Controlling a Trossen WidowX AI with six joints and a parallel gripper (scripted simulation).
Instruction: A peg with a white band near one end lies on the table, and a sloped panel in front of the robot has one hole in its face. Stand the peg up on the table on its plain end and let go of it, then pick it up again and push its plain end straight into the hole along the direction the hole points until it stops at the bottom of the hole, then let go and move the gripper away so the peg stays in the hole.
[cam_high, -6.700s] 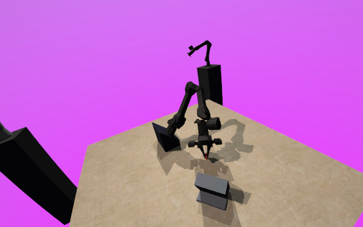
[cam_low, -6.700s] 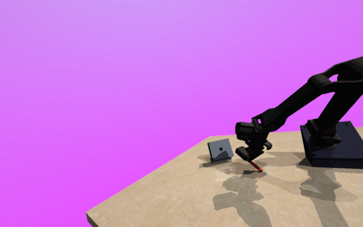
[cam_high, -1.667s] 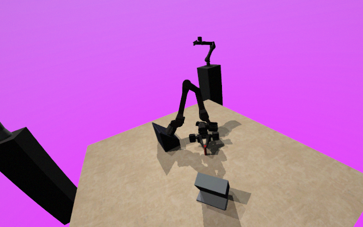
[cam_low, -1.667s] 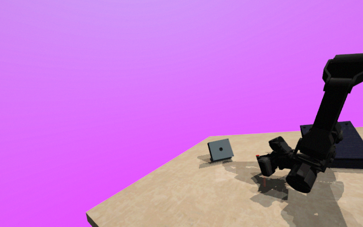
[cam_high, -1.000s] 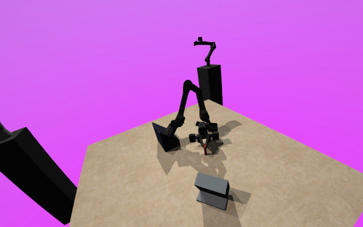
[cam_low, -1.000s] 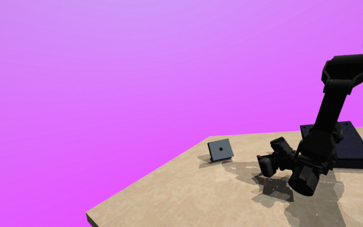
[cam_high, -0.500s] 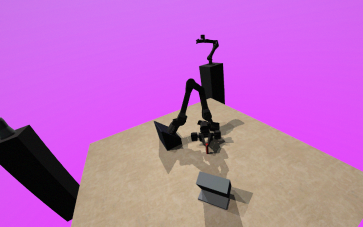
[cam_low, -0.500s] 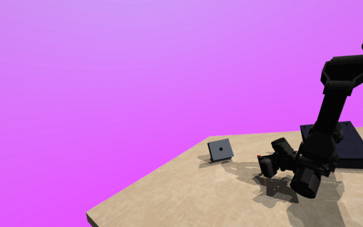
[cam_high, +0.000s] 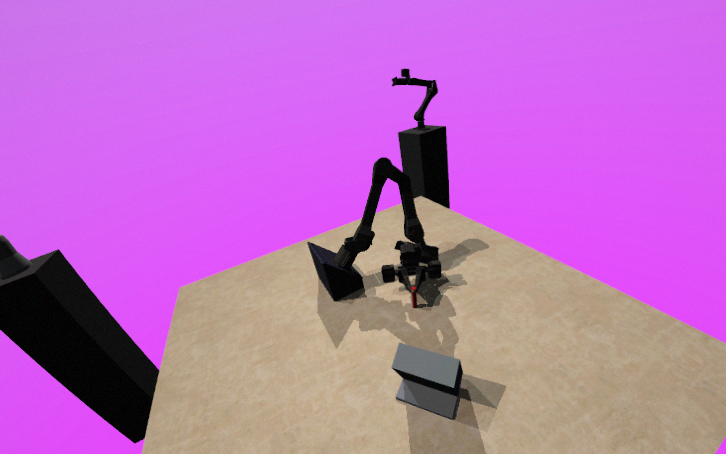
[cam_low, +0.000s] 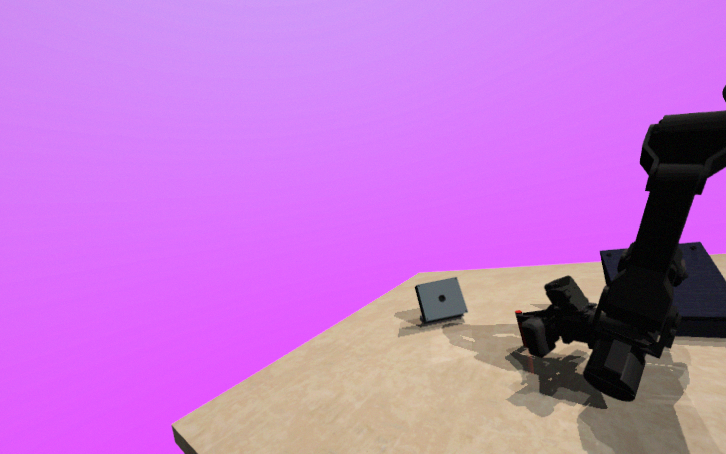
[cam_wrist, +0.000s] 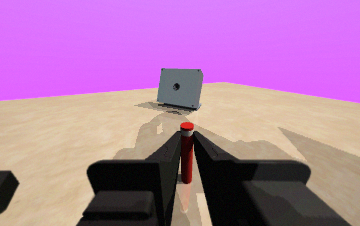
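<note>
The red peg is 1 cm below my gripper tip. Round my gripper tip: grey sloped panel: 22 cm ahead, 13 cm to the right.
</note>
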